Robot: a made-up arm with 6 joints. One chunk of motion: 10 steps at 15 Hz.
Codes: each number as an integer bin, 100 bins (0 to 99) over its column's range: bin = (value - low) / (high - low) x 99, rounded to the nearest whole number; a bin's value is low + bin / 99 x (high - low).
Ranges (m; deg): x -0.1..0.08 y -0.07..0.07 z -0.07..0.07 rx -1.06..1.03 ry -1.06..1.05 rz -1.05..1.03
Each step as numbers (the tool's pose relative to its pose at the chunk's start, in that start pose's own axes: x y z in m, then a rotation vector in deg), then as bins.
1 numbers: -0.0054 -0.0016 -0.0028 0.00 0.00 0.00
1 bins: 52 48 48 50 50 50
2 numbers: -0.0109 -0.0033 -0.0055 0.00 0.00 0.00
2 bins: 49 47 46 50 50 50
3 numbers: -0.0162 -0.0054 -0.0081 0.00 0.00 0.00
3 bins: 46 46 44 50 50 50
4 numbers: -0.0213 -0.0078 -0.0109 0.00 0.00 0.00
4 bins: 43 44 42 50 50 50
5 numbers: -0.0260 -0.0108 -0.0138 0.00 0.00 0.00
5 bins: 41 42 40 50 50 50
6 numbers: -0.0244 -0.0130 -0.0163 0.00 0.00 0.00
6 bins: 42 40 38 50 50 50
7 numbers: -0.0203 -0.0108 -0.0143 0.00 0.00 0.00
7 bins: 44 42 39 50 50 50
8 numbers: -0.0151 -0.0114 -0.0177 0.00 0.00 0.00
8 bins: 47 41 37 50 50 50
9 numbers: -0.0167 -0.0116 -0.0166 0.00 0.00 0.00
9 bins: 46 41 38 50 50 50
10 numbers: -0.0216 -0.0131 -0.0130 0.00 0.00 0.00
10 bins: 43 40 40 50 50 50
